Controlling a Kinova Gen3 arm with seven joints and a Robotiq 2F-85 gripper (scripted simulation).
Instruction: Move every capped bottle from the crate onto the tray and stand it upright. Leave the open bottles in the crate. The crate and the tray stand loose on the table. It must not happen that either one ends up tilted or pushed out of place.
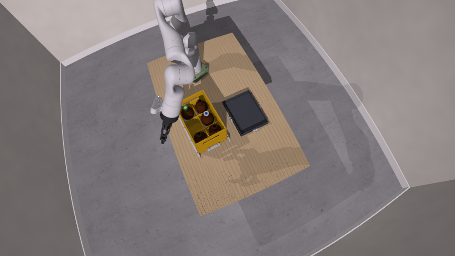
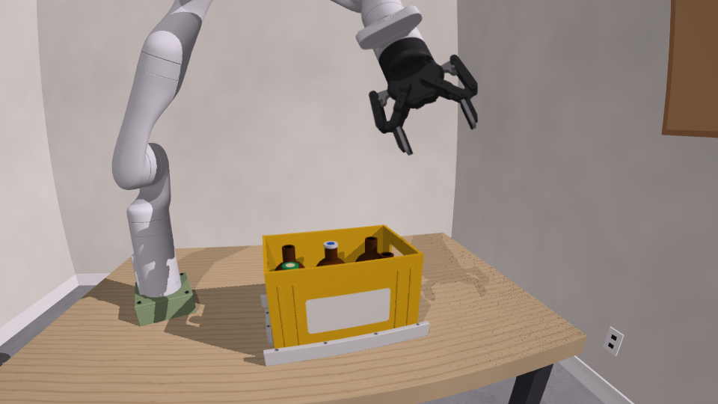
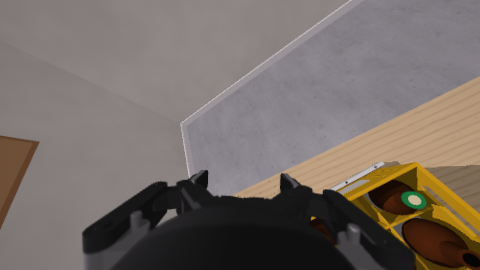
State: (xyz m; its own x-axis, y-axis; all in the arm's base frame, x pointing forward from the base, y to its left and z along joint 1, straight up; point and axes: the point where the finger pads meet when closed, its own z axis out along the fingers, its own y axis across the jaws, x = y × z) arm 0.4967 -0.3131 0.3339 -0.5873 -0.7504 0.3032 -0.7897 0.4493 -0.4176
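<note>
Right now my hand is 11 cm past the blue-capped brown bottle, 22 cm to the right of it and 29 cm above it. The rest, counted from my hand: yellow crate 10 cm behind, 18 cm to the left, 30 cm below; then dark tray 7 cm behind, 46 cm to the left, 37 cm below.
</note>
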